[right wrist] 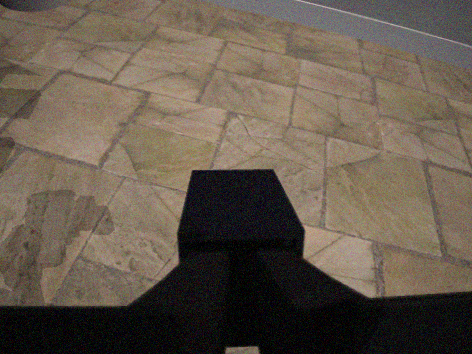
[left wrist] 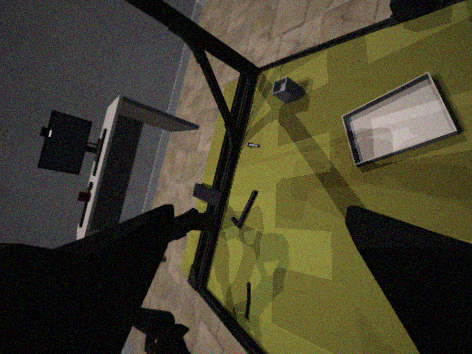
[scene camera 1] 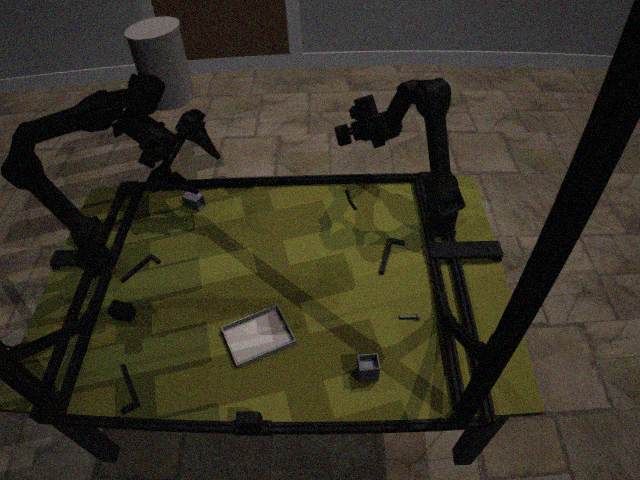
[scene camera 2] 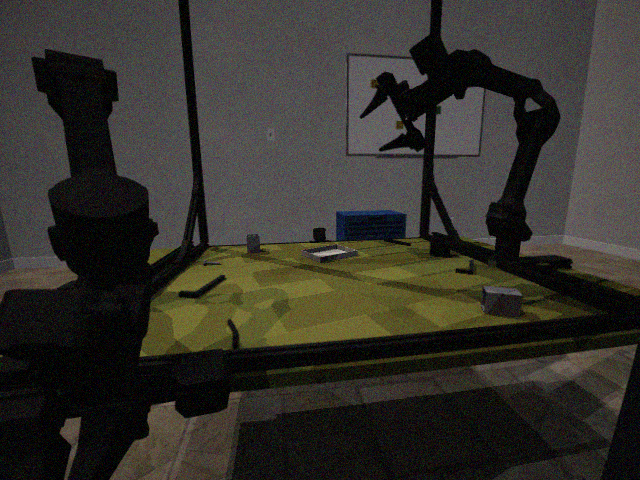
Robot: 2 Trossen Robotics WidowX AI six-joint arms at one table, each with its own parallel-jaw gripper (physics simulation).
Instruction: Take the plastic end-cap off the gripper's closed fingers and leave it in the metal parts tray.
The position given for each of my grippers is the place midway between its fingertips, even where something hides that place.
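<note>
In scene camera 1 I can see my left gripper (scene camera 1: 208, 175), which is open and holding nothing, and there's a metal parts tray (scene camera 1: 254, 337) as well. Scene camera 2 gives me my left gripper too (scene camera 2: 369, 134). The left wrist view has both my left gripper (left wrist: 259, 213) and the metal parts tray (left wrist: 413, 115), and then there's my right gripper (right wrist: 236, 237).
</note>
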